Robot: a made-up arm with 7 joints.
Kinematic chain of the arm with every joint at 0, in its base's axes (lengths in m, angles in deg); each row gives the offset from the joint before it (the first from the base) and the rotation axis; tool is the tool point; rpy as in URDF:
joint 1: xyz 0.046 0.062 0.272 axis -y
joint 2: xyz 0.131 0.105 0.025 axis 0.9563 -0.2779 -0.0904
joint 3: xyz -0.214 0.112 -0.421 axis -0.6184 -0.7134 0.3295
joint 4: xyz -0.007 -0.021 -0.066 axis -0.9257 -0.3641 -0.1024
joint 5: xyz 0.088 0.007 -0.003 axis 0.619 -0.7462 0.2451
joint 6: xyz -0.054 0.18 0 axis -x
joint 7: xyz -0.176 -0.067 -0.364 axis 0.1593 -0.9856 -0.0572
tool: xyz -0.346 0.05 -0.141 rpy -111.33 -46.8 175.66
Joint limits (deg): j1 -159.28..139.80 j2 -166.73..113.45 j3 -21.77..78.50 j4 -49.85..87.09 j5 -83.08..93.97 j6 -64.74..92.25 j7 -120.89..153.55
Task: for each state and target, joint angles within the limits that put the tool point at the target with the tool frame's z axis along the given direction. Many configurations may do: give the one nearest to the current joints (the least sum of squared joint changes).
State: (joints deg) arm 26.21 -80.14 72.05 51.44 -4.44 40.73 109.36
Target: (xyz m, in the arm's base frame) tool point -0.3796 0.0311 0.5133 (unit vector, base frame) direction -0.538 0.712 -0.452
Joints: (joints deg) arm 24.28 -82.03 60.96 46.23 -21.98 78.27 80.10
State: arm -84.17 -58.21 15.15 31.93 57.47 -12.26 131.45
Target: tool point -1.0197 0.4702 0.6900 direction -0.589 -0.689 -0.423
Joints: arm -114.74 -9.24 -14.93 29.15 26.57 -13.31 102.92
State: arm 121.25 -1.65 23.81 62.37 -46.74 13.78 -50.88
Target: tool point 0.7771 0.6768 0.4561 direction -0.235 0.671 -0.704
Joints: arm 114.97 31.71 34.22 62.88 -37.36 38.11 -63.81
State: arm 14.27 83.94 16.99 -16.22 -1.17 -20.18 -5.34
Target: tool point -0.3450 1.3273 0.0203 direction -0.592 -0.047 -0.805
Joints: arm -14.34 52.32 11.24 7.21 -27.73 -47.00 -2.04
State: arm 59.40 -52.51 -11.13 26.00 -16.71 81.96 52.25
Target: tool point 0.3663 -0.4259 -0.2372 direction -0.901 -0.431 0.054
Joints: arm 104.48 -36.71 -21.77 -8.86 -9.05 78.25 44.67
